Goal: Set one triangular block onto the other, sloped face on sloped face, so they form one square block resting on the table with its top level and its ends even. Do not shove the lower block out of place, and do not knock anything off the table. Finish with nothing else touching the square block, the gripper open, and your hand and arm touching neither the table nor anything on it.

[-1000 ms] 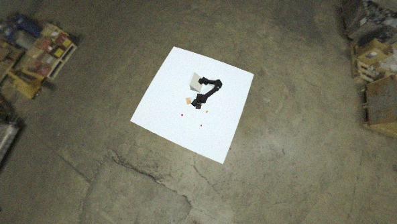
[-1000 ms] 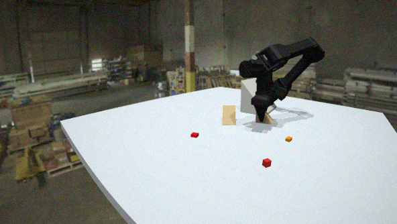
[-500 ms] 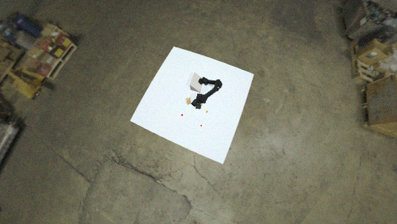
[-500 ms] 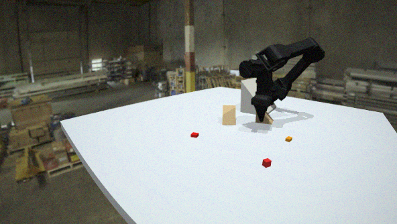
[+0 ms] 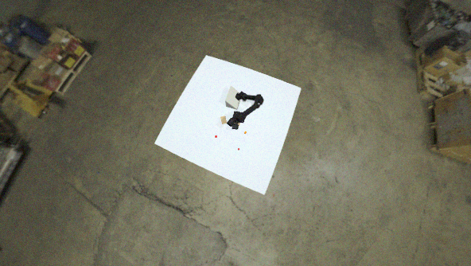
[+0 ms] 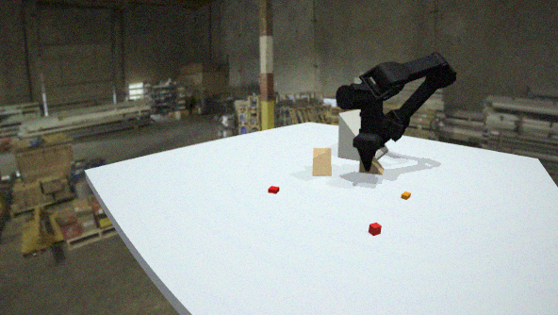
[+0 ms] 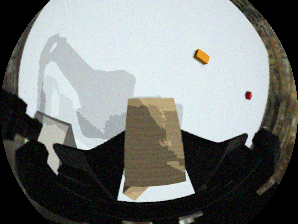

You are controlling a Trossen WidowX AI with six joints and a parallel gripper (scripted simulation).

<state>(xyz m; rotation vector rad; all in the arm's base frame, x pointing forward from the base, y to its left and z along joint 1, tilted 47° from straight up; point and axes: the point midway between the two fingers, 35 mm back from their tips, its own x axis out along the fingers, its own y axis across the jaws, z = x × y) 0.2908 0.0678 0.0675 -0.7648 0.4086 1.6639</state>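
Now: the orange cube 130 mm to the left of my gripper tip, 50 mm ahead of it and 30 mm below it. From my gripper tip the other things lie so: tan triangular block (10 mm to the right, 10 mm above).
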